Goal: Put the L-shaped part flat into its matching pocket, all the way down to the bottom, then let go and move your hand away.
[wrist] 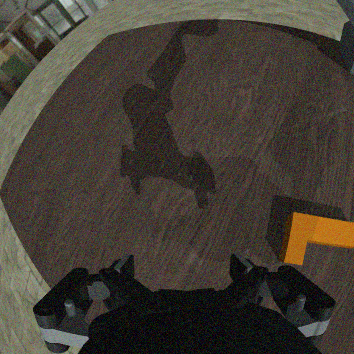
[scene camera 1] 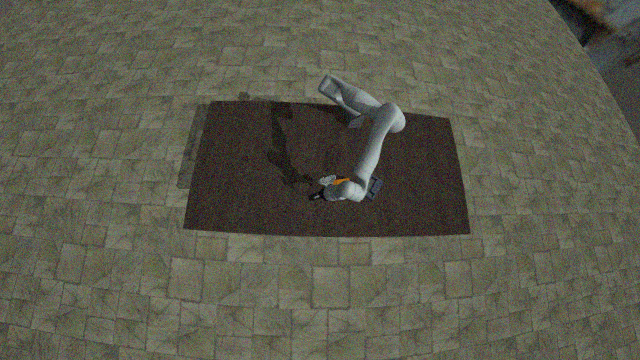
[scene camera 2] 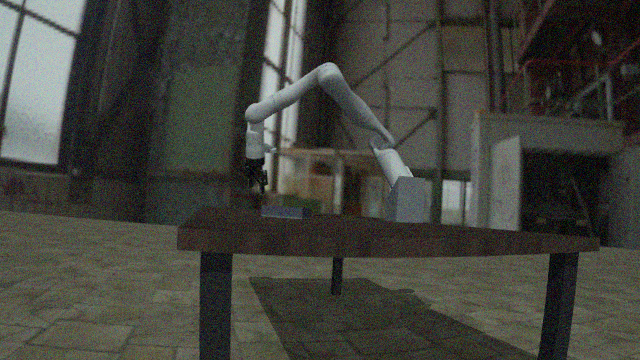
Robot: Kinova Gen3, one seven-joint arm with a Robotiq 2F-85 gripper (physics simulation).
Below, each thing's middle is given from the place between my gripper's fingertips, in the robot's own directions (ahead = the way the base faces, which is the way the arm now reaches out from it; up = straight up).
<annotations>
Right now my hand is 14 cm to the right of the orange L-shaped part (wrist: 300, 228), 9 cm past it and 8 cm above it.
</annotations>
